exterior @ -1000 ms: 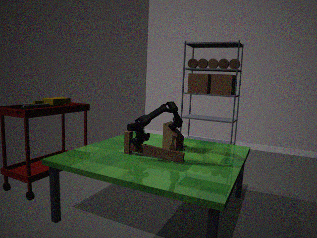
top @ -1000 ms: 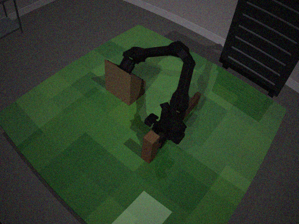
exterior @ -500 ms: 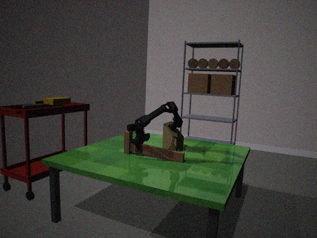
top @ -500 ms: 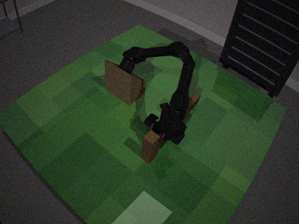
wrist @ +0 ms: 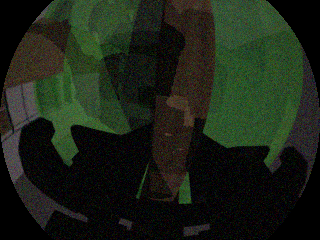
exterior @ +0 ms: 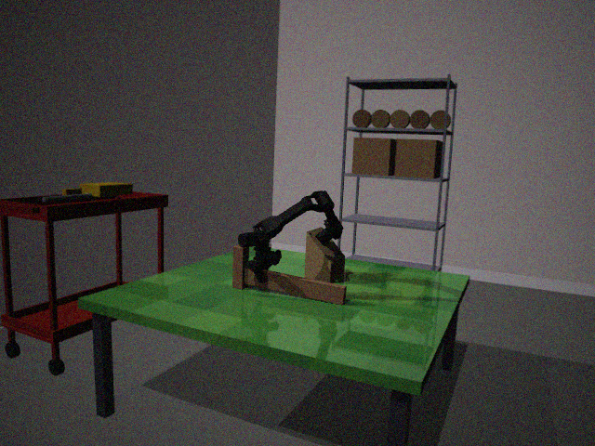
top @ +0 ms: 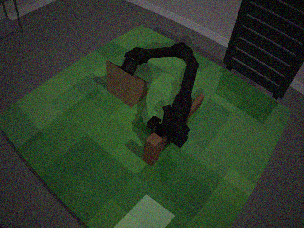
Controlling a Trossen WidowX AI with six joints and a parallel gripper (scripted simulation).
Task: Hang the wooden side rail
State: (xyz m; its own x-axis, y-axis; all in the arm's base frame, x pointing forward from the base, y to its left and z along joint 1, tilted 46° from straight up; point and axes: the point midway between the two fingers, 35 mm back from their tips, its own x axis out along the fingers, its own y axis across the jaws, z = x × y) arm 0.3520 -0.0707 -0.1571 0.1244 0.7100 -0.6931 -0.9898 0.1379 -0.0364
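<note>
My gripper tip is 100 mm to the left of the headboard post, 50 mm below it and 10 mm past it.
</note>
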